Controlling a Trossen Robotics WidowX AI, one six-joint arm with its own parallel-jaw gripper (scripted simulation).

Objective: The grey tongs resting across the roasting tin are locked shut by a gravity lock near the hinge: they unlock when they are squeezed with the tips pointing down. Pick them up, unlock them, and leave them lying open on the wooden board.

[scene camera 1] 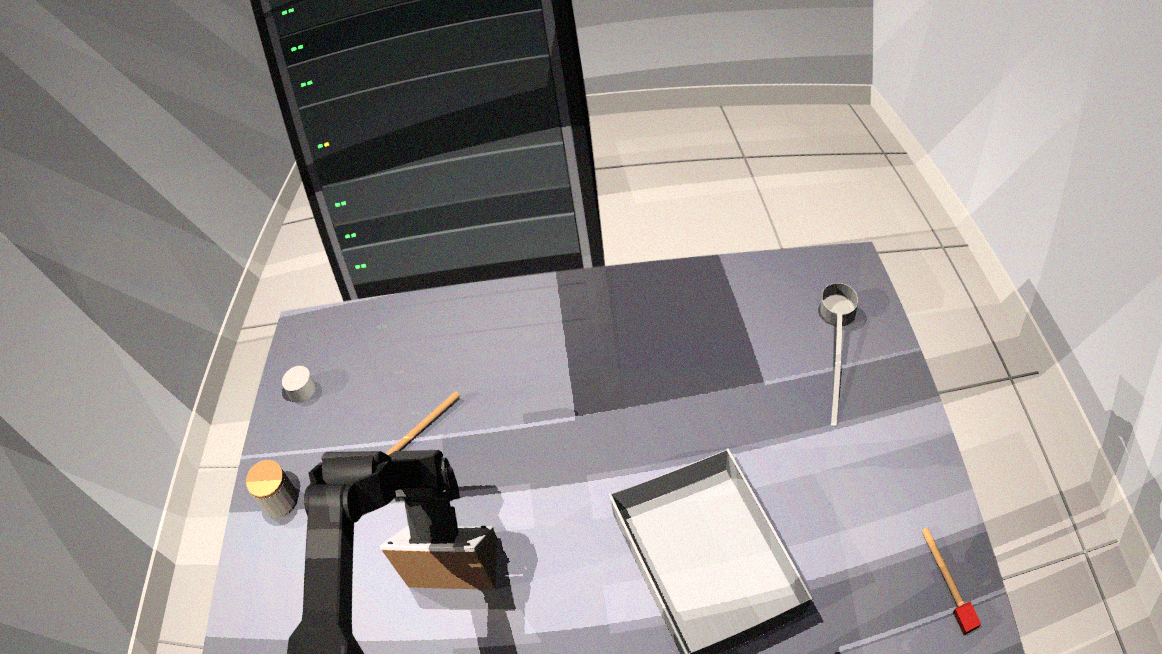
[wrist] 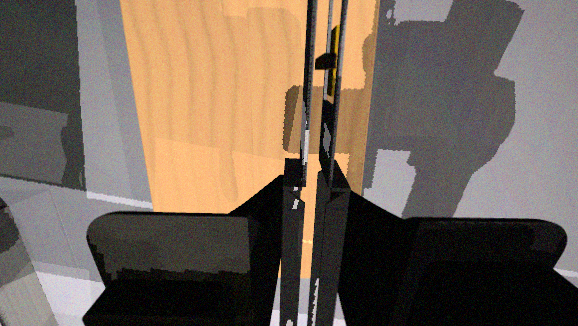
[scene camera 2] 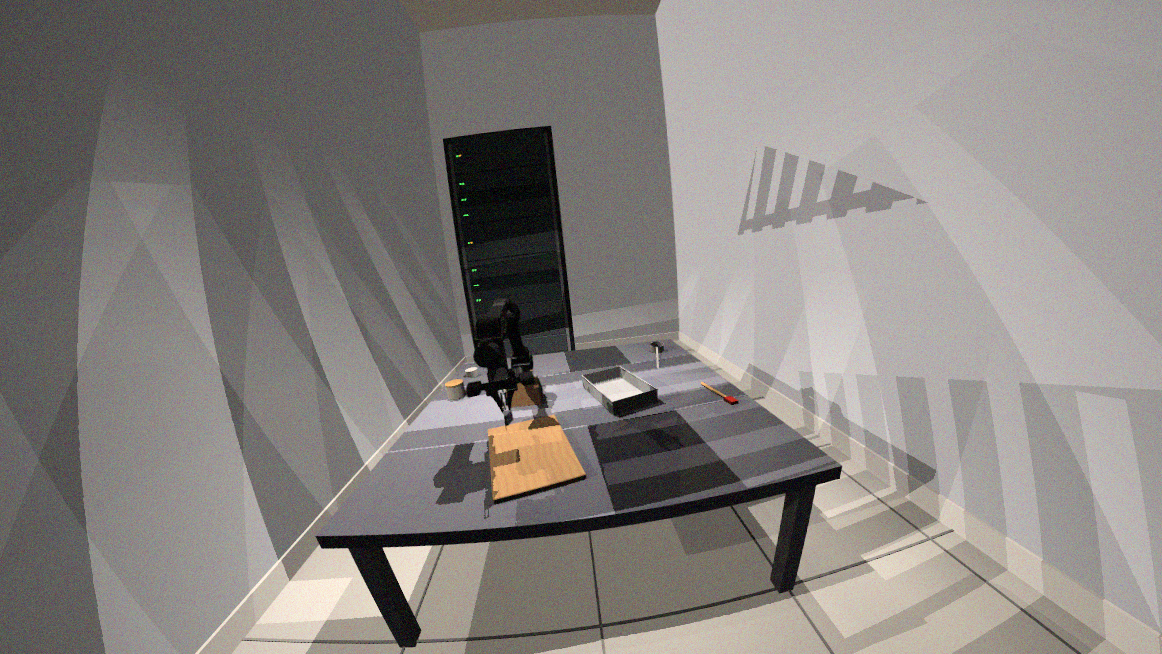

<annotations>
my gripper: wrist; scene camera 2; not seen in scene camera 1 (out of frame)
same spot on my gripper: (scene camera 2: pixel 495 395) = (wrist: pixel 400 220)
same spot on wooden board: (scene camera 2: pixel 533 456) = (wrist: pixel 246 96)
</annotations>
